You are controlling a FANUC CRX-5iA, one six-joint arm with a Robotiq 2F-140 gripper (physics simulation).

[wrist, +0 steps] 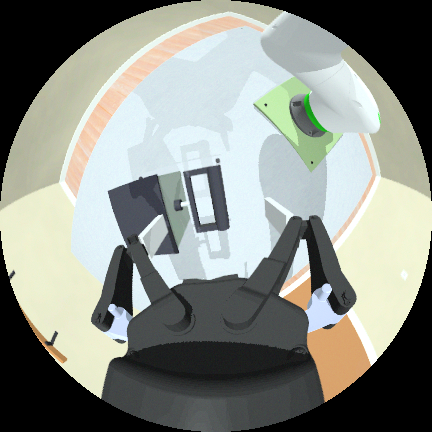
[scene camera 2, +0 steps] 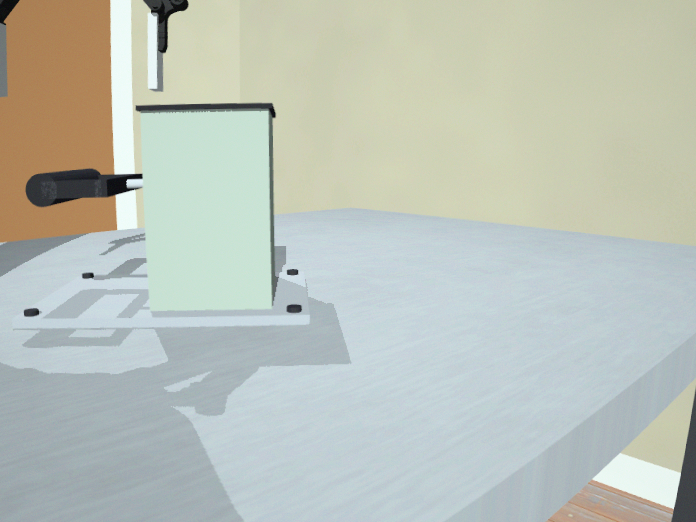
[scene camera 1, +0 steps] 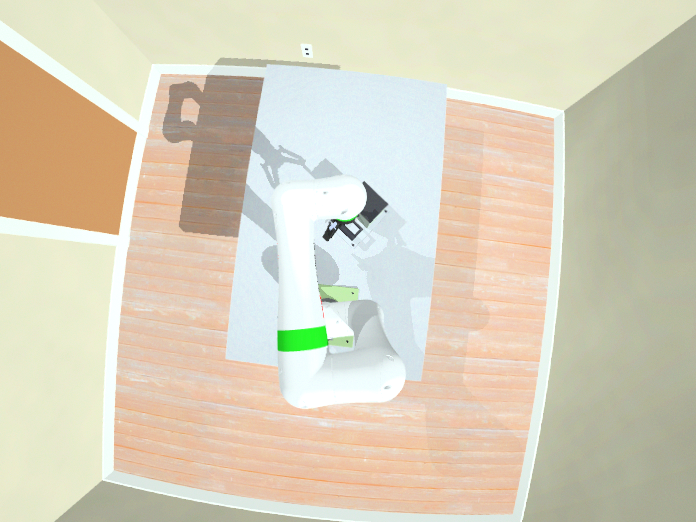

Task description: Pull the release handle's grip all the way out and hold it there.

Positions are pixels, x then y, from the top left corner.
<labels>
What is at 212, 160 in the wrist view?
A base plate.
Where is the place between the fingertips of my gripper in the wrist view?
213, 215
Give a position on a pale green housing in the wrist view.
135, 204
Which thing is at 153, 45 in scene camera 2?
My gripper.
</labels>
